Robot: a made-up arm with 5 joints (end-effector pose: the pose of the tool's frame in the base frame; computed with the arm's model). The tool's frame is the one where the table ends. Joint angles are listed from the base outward.
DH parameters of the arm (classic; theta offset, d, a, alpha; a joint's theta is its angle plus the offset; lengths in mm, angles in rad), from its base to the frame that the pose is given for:
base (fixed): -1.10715 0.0 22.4 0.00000
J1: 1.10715 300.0 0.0 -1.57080
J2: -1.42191 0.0 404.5 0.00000
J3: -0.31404 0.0 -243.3 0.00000
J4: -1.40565 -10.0 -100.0 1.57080
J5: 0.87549 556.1 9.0 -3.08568
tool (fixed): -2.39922 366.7 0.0 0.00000
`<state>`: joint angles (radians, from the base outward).
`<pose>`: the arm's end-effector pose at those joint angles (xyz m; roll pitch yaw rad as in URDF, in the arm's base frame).
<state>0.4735 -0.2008 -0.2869 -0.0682 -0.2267</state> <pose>0.2863 0.1347 0.4048 -0.0975 -0.5155 0.5801</pose>
Working (the frame after each row of the table, in the pose's form):
after base (fixed): 0.0100 -0.0200 0.0000 0.0000 0.0000 -1.1072
after J1: 0.0100 -0.0200 0.3000 -1.5708 0.0000 0.4735
after J2: -0.0087 -0.0296 0.7040 1.5709 -1.5189 -2.6682
after J3: 0.1229 0.0378 0.5107 1.5708 -0.9179 -2.6681
after J4: 0.2030 0.0676 0.5635 -3.1416 0.5559 -2.6681
after J5: 0.4563 0.2035 0.0873 -0.3032 0.4340 2.8863

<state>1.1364 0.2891 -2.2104 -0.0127 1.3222</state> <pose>0.2412 0.4432 0.9677 1.8909 -0.1206 -0.4398</pose>
Working (the frame after each row of the table, in the pose's form):
after base (fixed): 0.0100 -0.0200 0.0000 0.0000 0.0000 -1.1072
after J1: 0.0100 -0.0200 0.3000 -1.5708 0.0000 1.1364
after J2: 0.0822 0.1356 0.6663 -1.5708 -1.1328 1.1364
after J3: 0.1713 0.3276 0.7863 1.5708 0.5157 -2.0052
after J4: 0.1654 0.2912 0.8798 0.0000 1.2076 1.1364
after J5: 0.3768 0.7641 1.0823 -1.9537 -0.5804 2.9591

